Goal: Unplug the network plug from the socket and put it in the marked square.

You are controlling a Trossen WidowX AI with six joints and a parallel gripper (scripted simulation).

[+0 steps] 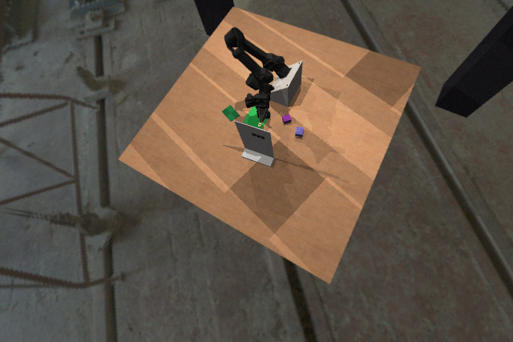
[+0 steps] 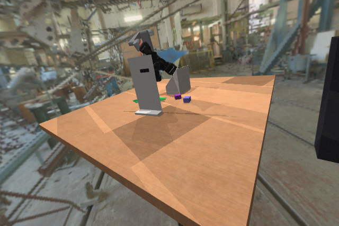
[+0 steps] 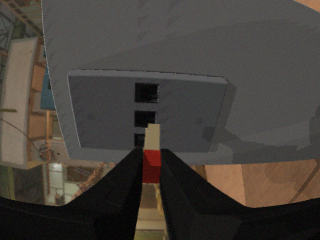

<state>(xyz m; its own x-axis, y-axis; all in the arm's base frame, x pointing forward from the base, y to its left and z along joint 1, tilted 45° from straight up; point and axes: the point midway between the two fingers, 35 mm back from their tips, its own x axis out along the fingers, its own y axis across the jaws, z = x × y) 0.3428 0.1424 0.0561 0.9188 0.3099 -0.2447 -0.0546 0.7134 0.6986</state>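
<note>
Now: gripper tip 250 mm above the green marked square, 120 mm to the left of it and 120 mm past it. Also, from my gripper tip: network plug (10 mm ahead); grey panel (100 mm below, 70 mm ahead, 20 mm to the left).
</note>
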